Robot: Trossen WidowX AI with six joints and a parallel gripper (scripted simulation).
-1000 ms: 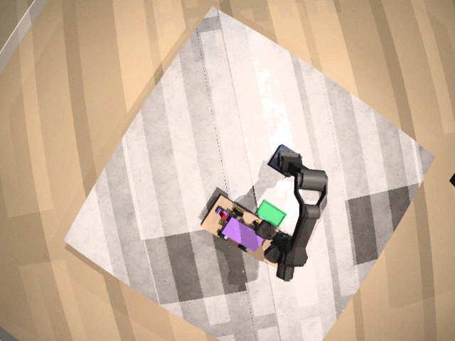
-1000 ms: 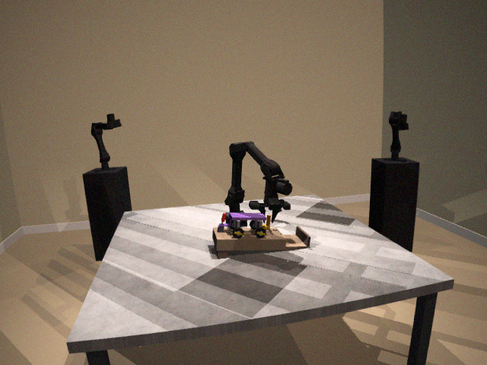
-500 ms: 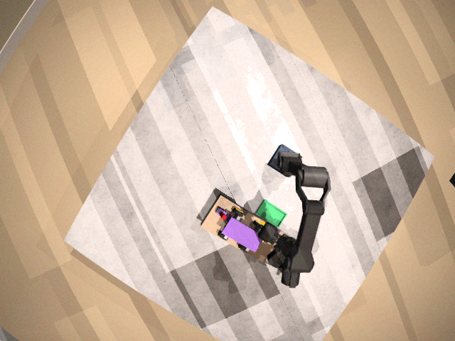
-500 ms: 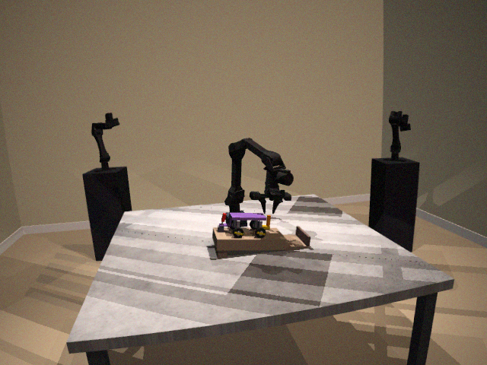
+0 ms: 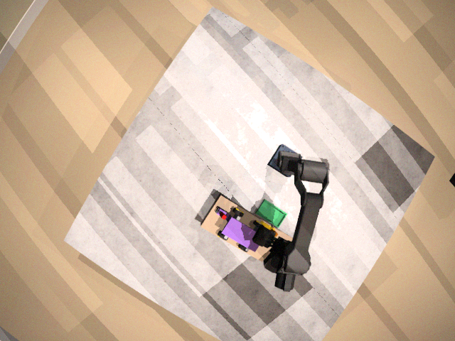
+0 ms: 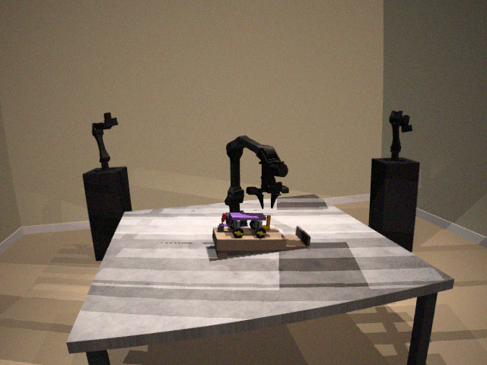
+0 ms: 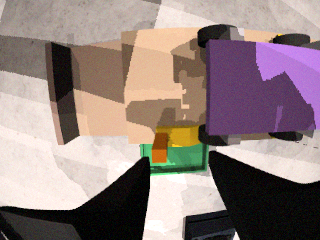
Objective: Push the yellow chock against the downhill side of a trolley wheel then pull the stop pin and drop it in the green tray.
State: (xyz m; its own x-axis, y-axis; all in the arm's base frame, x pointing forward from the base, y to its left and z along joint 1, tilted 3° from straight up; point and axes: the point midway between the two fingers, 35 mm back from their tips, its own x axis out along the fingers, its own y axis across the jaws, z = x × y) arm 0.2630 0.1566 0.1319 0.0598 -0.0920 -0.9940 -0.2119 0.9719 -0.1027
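My gripper tip is 60 mm short of the red-headed stop pin, 200 mm to the left of it and 30 mm above it. Also, from my gripper tip: yellow chock (10 mm behind, 20 mm to the right, 80 mm below); tan ramp (60 mm ahead, 90 mm to the right, 120 mm below); purple trolley (60 mm ahead, 100 mm to the right, 50 mm below).
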